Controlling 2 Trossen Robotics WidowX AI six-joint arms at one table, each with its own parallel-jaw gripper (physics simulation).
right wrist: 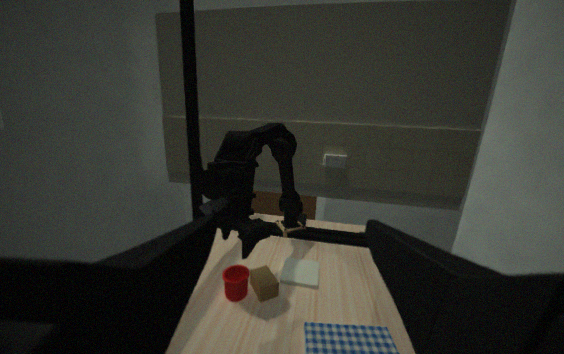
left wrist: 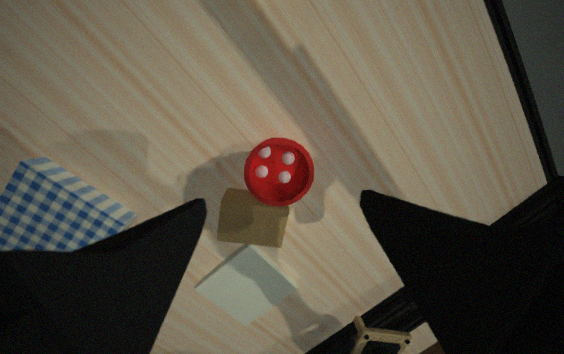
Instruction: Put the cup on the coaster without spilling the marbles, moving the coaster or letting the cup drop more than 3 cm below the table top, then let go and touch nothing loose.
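Places are measured from the left arm's base along level axes (x ahead, y right, z down), in centimetres.
Pixels of known places: left gripper, fingertip midpoint: (right wrist: 234,248) (left wrist: 283,201); right gripper, fingertip midpoint: (right wrist: 291,225); left arm's base, origin of the base link: (right wrist: 290,224).
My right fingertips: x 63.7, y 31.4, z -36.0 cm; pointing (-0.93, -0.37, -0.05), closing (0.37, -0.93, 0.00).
Observation:
For each thing: its top centre in the pictures, then the offset to it from my right fingertips.
- red cup, middle of its top: (left wrist: 279,174) (right wrist: 236,273) dz +32.5, dx -36.9, dy -3.5 cm
- pale square slab, middle of its top: (left wrist: 246,289) (right wrist: 300,270) dz +37.7, dx -38.2, dy -23.1 cm
- brown block, middle of its top: (left wrist: 252,225) (right wrist: 263,276) dz +34.6, dx -36.0, dy -10.7 cm
- blue-and-white checked block, middle of its top: (left wrist: 40,247) (right wrist: 353,352) dz +36.4, dx -12.3, dy -21.0 cm
A red cup (left wrist: 279,172) (right wrist: 236,284) stands upright on the table, with several white marbles inside. It is close beside a brown block; whether they touch I cannot tell. A pale square slab (left wrist: 245,287) (right wrist: 301,273), which looks like the coaster, lies flat on the block's other side. Nothing stands on it. My left gripper (left wrist: 283,201) is open above the table, with nothing between its fingers; in its wrist view the cup shows beyond and between the fingertips. My right gripper is open and empty, well back from the cup and the slab.
The brown block (left wrist: 253,218) (right wrist: 264,283) sits between cup and slab. A blue-and-white checked block (left wrist: 60,210) (right wrist: 350,339) lies apart from them, at the left in the left wrist view. A dark rail (left wrist: 520,85) (right wrist: 335,236) runs along the table's edge.

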